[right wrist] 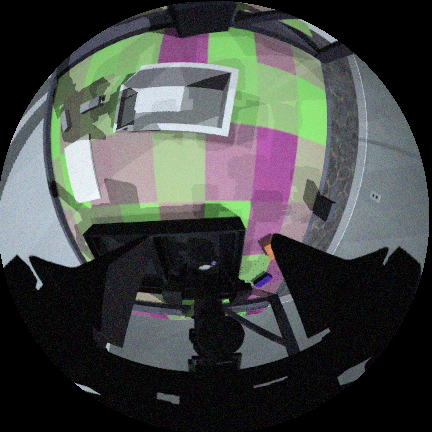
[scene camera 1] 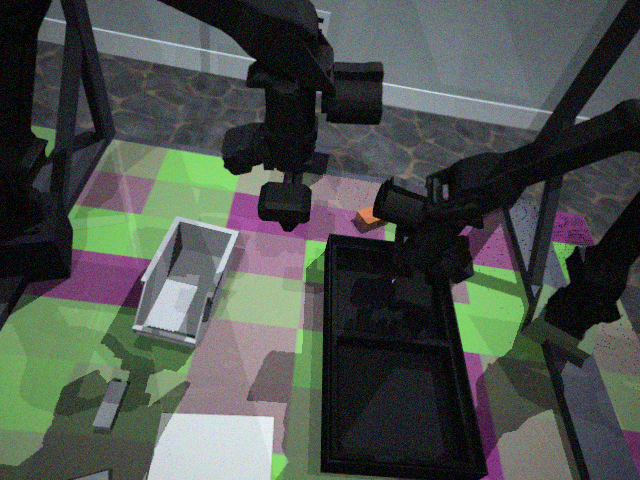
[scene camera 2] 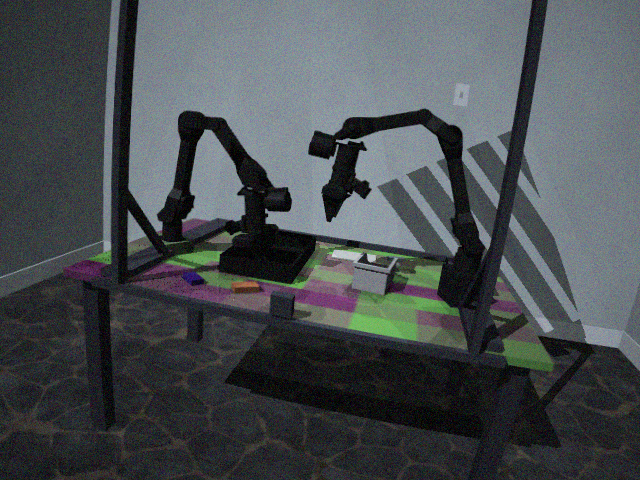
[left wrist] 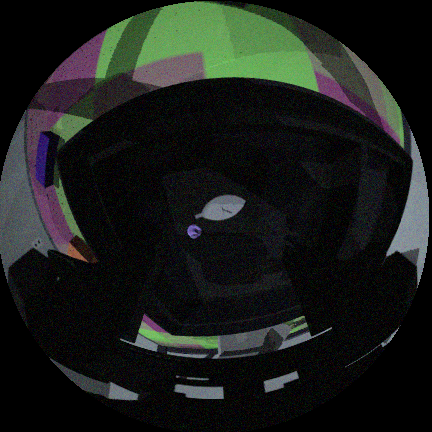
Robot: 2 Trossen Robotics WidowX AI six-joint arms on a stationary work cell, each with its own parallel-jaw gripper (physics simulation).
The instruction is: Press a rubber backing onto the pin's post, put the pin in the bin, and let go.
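Frame: origin at the left arm's base, x ahead, y left, z up, level; centimetres.
Seen in the pictures: left gripper, fingertip midpoint: [right wrist: 204, 263] [scene camera 1: 392, 289] [left wrist: 224, 243]; right gripper, fingertip midpoint: [right wrist: 211, 241] [scene camera 2: 331, 219]; left arm's base, link origin: [scene camera 1: 566, 317] [scene camera 2: 171, 238]; right arm's base, link origin: [scene camera 1: 16, 218] [scene camera 2: 466, 270].
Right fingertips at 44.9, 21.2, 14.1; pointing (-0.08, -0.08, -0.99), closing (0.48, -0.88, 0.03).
Observation:
Offsets run from my right fingertips to a thing's top centre, as dx, dy, dz. "spot": to the spot under its first point.
The grey leaf-shaped pin {-19.7, -10.4, -16.5} [left wrist: 225, 208] [right wrist: 205, 267] lies in the back compartment of the black tray {-21.7, +0.9, -12.9} [scene camera 1: 327, 387] [right wrist: 165, 225]. The small purple rubber backing {-17.2, -11.5, -16.8} [left wrist: 194, 231] [right wrist: 214, 263] lies beside its stem end, apart from it. In scene camera 1 the arm hides most of the pin. My left gripper [scene camera 1: 392, 297] [scene camera 2: 252, 248] [left wrist: 224, 243] is open and empty, low in that compartment close to both. My right gripper [scene camera 1: 289, 227] [scene camera 2: 329, 219] [right wrist: 211, 241] is open and empty, high above the table between tray and bin. The grey bin {spot: +6.2, +7.4, -10.3} [scene camera 1: 223, 260] [scene camera 2: 369, 280] [right wrist: 230, 102] stands upright.
An orange block {-6.8, -23.7, -16.4} [scene camera 1: 368, 217] [scene camera 2: 245, 287] and a blue block {-18.8, -31.2, -16.5} [scene camera 2: 193, 278] [left wrist: 45, 159] lie beside the tray's back end. A white sheet {-9.2, +28.4, -17.5} [scene camera 1: 211, 446] [right wrist: 82, 170] and a grey bar {+5.8, +30.9, -16.8} [scene camera 1: 111, 404] lie near the front in scene camera 1. Dark frame posts stand at the table sides.

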